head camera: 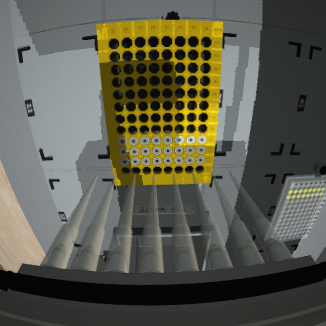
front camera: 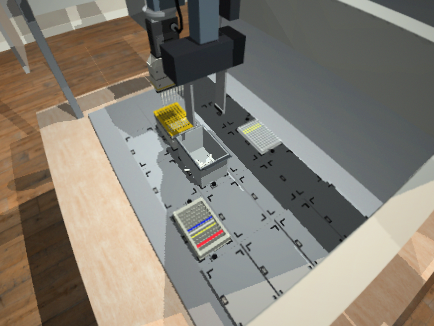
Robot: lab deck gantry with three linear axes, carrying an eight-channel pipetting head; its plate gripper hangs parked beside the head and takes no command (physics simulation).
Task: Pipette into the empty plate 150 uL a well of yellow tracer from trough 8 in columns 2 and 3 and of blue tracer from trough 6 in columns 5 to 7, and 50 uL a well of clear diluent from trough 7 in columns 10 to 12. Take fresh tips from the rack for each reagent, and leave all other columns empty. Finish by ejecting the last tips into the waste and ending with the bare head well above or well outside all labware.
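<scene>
The eight-channel head [front camera: 164, 75] [head camera: 165, 289] carries eight tips [front camera: 172, 94] [head camera: 153, 240] with no coloured liquid visible. It hangs above the yellow tip rack [front camera: 165, 121] [head camera: 160, 26], beyond its waste-side end. In the head view the rack has three rows of tips left, with an empty row nearest the head. The plate [front camera: 262, 140] [head camera: 295, 217] shows two yellow columns near one end; its other wells look empty. The trough block [front camera: 215, 247] shows blue, whitish, yellow and red strips. My parked plate gripper [front camera: 206, 117] is open, its paddles apart with nothing between them.
The grey waste bin [front camera: 212, 172] stands between the rack and the trough block, with white used tips [front camera: 204, 159] inside. Its rim shows behind the tips in the head view. A tall wall runs along the deck's far side, beyond the plate.
</scene>
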